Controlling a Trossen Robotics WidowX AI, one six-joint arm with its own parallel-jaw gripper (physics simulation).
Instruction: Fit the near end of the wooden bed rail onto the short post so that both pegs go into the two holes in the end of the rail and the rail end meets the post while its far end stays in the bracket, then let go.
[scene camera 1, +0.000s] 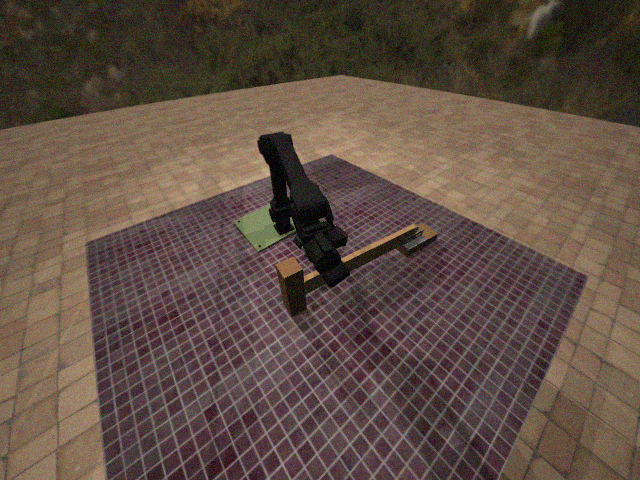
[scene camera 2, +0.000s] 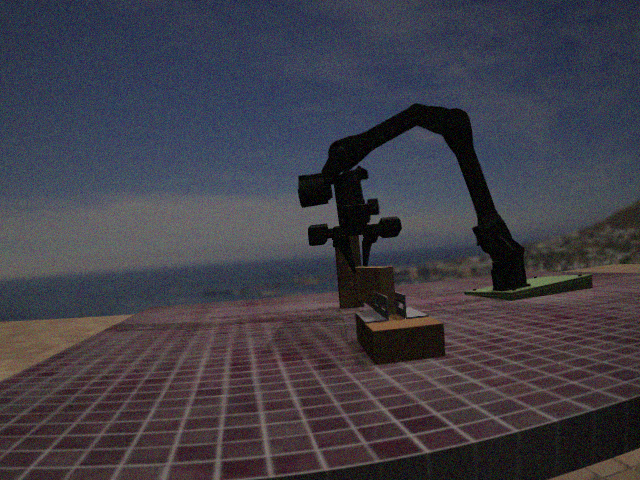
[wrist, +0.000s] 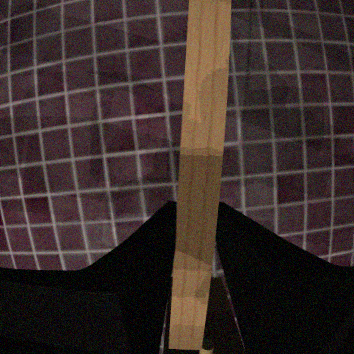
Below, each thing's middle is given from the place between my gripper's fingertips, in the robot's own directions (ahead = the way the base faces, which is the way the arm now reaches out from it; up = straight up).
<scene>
Right now my hand is 14 cm to the right of the wooden bed rail (scene camera 1: 352, 261) and 2 cm above it. Round my hand: metal bracket (scene camera 2: 379, 314): 36 cm to the left, 4 cm below, 1 cm ahead.
</scene>
